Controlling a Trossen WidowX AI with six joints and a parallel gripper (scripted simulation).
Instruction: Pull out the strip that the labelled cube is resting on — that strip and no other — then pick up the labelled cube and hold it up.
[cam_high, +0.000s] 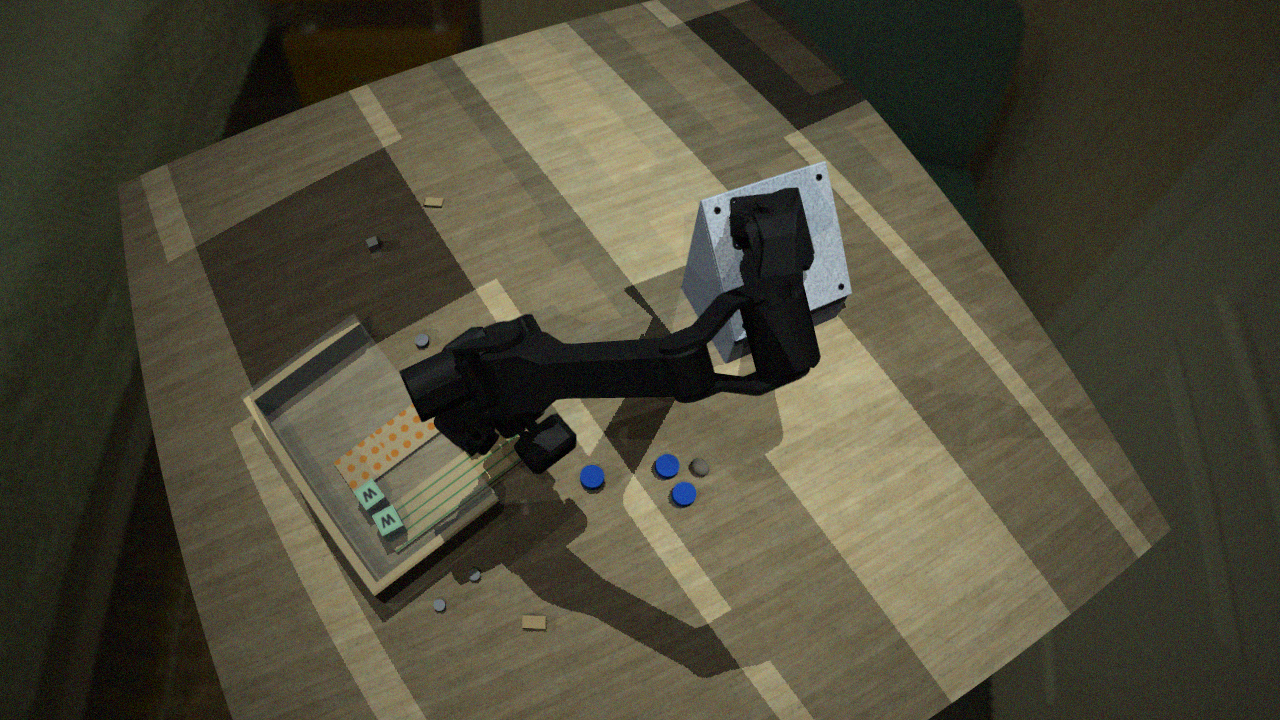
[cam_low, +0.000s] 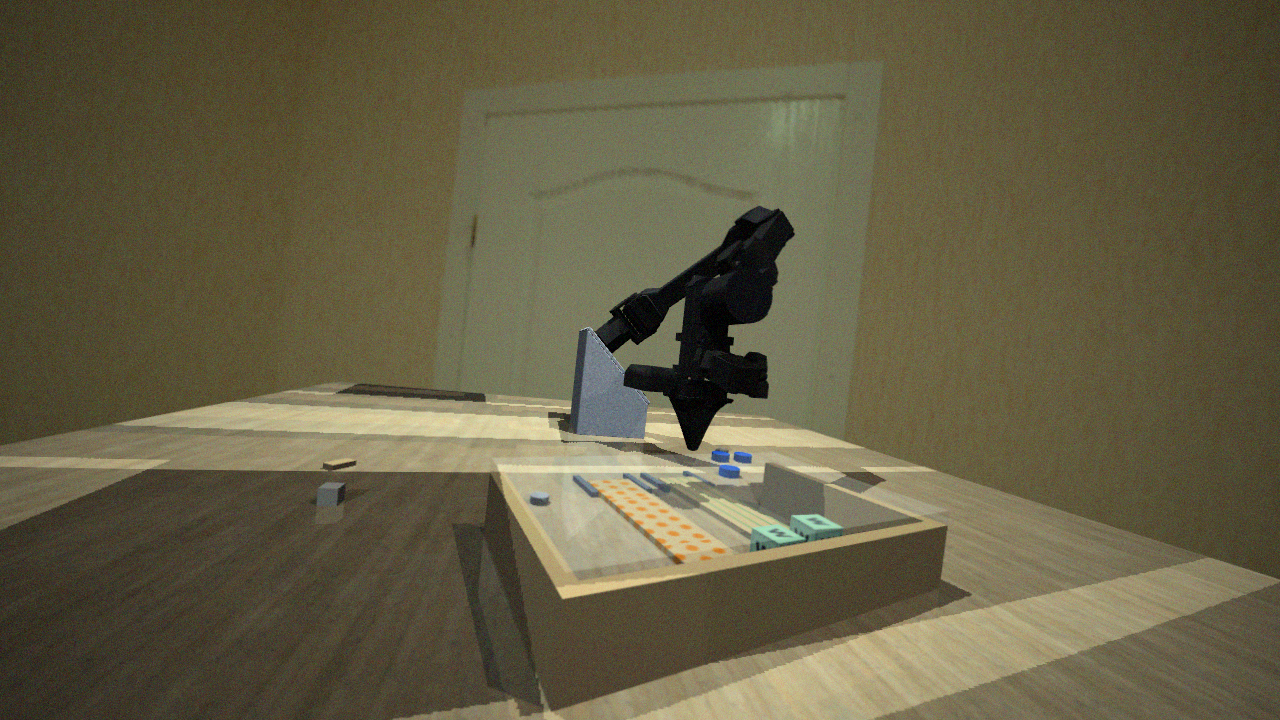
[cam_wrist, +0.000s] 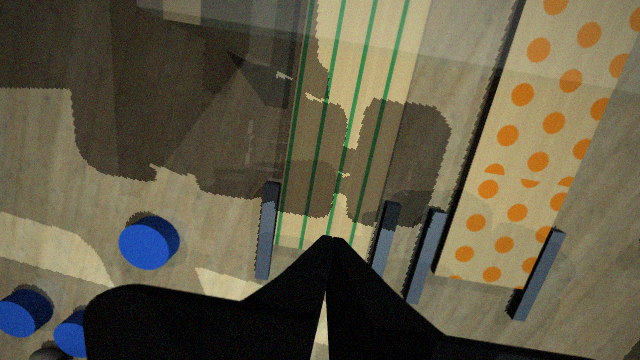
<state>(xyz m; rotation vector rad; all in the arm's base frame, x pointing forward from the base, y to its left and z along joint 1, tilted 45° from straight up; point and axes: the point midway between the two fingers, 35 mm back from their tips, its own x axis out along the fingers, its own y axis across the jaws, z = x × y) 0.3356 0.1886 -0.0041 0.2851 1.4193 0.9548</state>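
Now: gripper tip 8 cm short of the green-lined strip, 4 cm to the right of it and 5 cm above it. From my gripper tip the other things lie so: grey pebble: 22 cm behind, 10 cm to the left, 4 cm below.
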